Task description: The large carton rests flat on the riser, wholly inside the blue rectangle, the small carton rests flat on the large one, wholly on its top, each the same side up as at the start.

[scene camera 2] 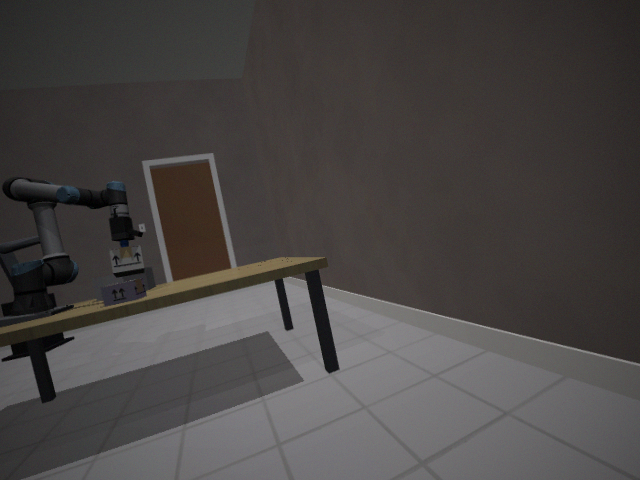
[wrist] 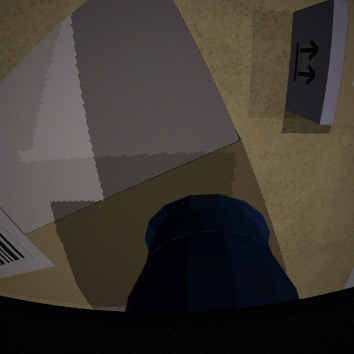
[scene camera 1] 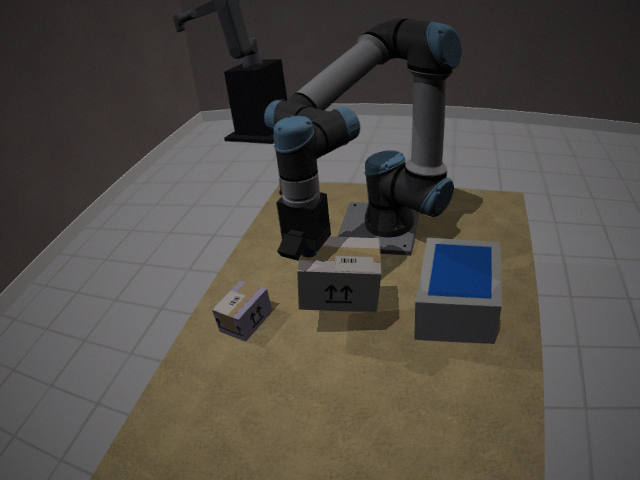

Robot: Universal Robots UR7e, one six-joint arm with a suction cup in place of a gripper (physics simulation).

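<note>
The large grey carton (scene camera 1: 339, 286) (scene camera 2: 126, 258) (wrist: 140, 88), with up-arrows on its side and a barcode label on top, hangs level a little above the table; its shadow lies apart below it. My suction cup (wrist: 207, 225) (scene camera 1: 308, 250) (scene camera 2: 125, 244) sits on the carton's tape strip near its left end and holds it. The small carton (scene camera 1: 242, 310) (scene camera 2: 123, 291) (wrist: 309, 70) lies on the table to the left of it. The grey riser (scene camera 1: 456, 319) with the blue rectangle (scene camera 1: 461, 270) on top stands to the right, with nothing on it.
The arm's base (scene camera 1: 385, 210) stands on a grey plate (scene camera 1: 353, 216) behind the cartons. A black pedestal (scene camera 1: 253, 97) with another arm stands on the floor at the back left. The table edge (scene camera 2: 223, 281) and a brown door (scene camera 2: 191, 219) show in scene camera 2.
</note>
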